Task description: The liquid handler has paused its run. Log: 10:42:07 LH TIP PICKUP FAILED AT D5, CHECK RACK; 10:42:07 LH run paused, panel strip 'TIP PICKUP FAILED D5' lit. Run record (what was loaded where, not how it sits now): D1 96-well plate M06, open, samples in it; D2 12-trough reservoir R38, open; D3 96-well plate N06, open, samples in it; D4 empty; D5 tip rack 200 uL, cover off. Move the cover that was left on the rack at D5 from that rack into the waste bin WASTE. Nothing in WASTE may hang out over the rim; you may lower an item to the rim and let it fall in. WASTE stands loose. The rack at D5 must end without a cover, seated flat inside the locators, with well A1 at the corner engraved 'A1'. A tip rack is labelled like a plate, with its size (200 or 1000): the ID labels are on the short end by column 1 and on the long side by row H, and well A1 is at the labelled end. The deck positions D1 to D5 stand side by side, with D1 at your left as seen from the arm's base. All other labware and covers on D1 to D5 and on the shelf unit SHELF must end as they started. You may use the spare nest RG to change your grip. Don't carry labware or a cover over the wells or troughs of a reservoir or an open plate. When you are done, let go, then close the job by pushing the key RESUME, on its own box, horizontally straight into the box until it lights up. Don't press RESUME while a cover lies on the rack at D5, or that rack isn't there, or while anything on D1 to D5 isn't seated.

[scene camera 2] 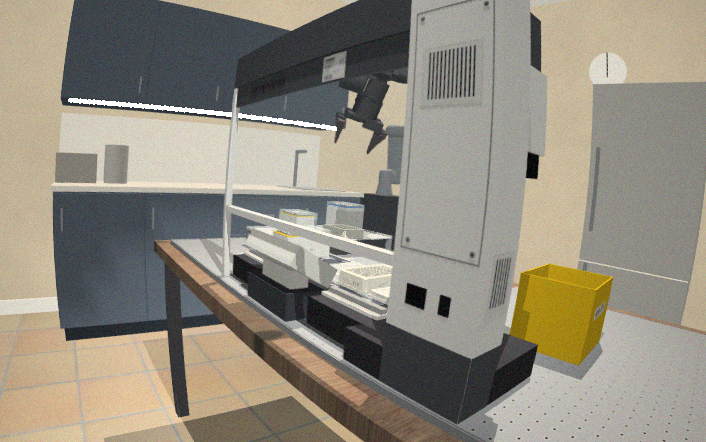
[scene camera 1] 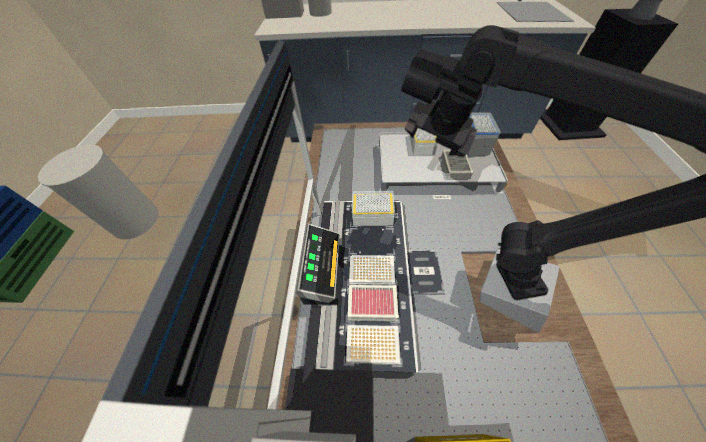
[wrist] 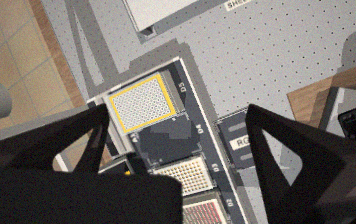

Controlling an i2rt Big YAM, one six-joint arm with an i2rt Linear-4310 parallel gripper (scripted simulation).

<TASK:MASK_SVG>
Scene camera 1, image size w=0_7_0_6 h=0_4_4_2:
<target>clear cover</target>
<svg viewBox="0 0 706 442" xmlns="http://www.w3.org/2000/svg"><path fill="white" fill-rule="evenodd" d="M353 191L352 218L394 217L393 191Z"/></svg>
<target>plate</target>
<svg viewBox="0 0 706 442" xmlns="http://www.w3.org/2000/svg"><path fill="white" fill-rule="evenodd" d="M350 256L349 284L395 285L393 256Z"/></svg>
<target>plate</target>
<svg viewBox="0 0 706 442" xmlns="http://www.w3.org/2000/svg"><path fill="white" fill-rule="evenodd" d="M347 326L346 363L400 365L398 326Z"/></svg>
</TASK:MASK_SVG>
